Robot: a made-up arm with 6 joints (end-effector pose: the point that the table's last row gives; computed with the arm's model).
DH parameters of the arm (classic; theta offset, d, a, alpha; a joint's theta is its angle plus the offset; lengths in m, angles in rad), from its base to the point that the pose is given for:
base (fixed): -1.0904 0 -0.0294 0
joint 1: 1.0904 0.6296 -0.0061 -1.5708
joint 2: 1.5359 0 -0.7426 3.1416
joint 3: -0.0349 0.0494 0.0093 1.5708
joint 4: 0 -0.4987 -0.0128 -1.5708
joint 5: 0 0.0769 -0.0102 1.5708
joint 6: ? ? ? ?
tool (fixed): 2.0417 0.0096 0 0
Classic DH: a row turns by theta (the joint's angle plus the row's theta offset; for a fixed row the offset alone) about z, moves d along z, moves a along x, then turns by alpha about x.
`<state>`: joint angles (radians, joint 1 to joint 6).
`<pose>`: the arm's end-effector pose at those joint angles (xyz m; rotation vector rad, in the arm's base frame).
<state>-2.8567 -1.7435 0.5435 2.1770 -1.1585 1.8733</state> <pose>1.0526 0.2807 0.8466 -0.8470 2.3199 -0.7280</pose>
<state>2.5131 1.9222 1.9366 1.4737 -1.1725 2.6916</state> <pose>-1.0040 0.7360 0.4703 0.1437 -0.6063 -1.2742</pose>
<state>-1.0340 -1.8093 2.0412 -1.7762 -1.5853 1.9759</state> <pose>-0.6969 1.0147 0.1605 -0.2490 -0.7628 -2.1494</pose>
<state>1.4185 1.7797 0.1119 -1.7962 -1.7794 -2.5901</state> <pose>0.1628 0.6149 -0.0149 2.7865 -1.2847 -0.3402</pose>
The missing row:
joint 6: 1.0692 0.0396 0.0292 1.6075
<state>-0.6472 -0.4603 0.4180 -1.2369 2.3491 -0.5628</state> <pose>-0.0163 -0.0665 1.6429 -0.4127 -0.3831 0.5628</pose>
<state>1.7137 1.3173 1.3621 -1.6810 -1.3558 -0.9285</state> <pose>-0.0944 1.2065 0.7765 0.1774 0.0348 0.3890</pose>
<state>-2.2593 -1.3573 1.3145 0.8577 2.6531 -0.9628</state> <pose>0.7102 1.0418 0.9610 0.9356 -0.5399 1.8882</pose>
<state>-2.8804 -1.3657 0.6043 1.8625 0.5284 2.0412</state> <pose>0.9262 0.2759 1.1396 0.8675 1.7437 0.5676</pose>
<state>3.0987 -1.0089 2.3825 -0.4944 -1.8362 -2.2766</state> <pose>1.1368 0.0898 0.8642 1.1273 1.3057 0.2993</pose>
